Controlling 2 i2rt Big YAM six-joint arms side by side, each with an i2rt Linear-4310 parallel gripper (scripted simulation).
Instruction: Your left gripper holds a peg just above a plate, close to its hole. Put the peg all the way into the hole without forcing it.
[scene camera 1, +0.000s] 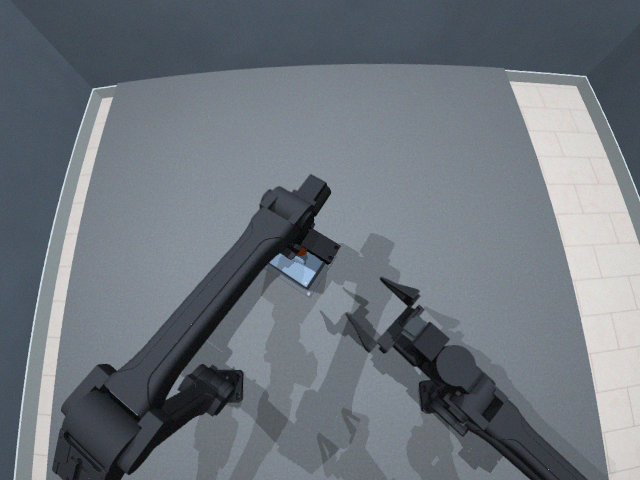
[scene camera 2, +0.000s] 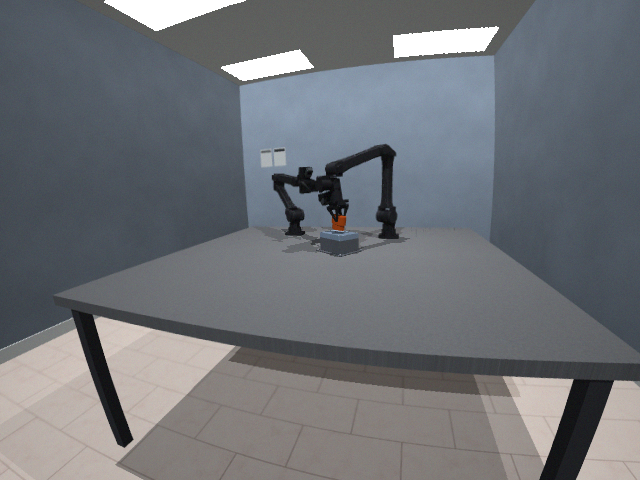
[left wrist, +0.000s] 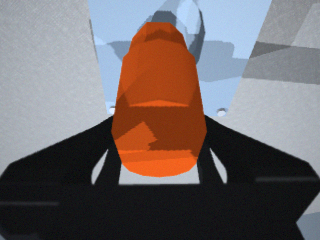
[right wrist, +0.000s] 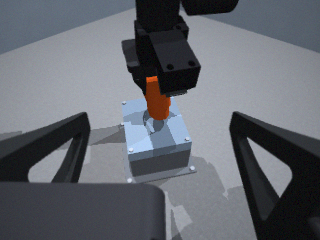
Labels:
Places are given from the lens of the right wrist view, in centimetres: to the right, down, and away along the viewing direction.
left gripper (right wrist: 155, 91): -1, -6, 39
right gripper (right wrist: 159, 119): 0, 0, 13
orange peg (right wrist: 158, 105): 0, -3, 36
block-like plate (right wrist: 148, 137): -2, 3, 39

